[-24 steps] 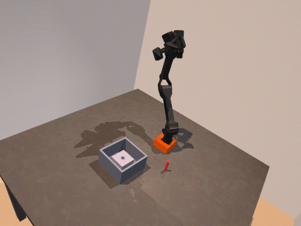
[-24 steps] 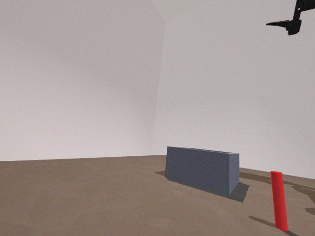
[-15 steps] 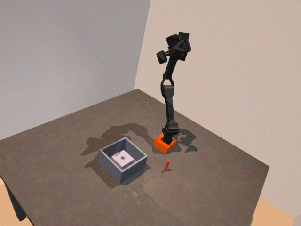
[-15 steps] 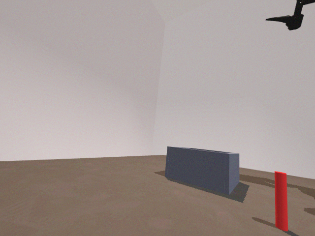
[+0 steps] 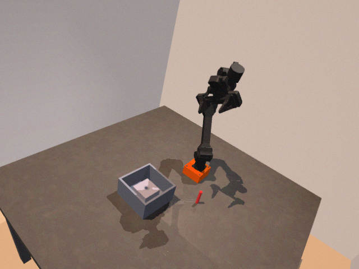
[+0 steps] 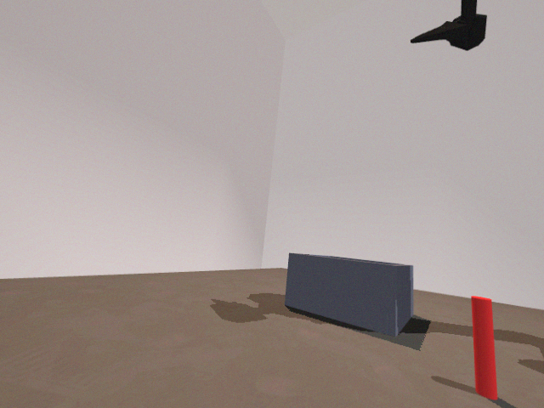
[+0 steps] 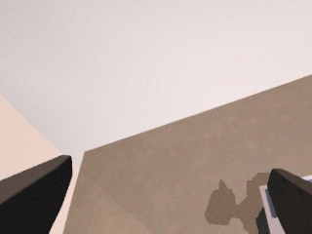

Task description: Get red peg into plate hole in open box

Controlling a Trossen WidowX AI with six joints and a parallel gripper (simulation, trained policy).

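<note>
Now: the red peg 6 cm behind my gripper tip, 7 cm to the left of it and 46 cm below it. From my gripper tip the other things lie so: grey box (10 cm ahead, 14 cm to the right, 48 cm below).
</note>
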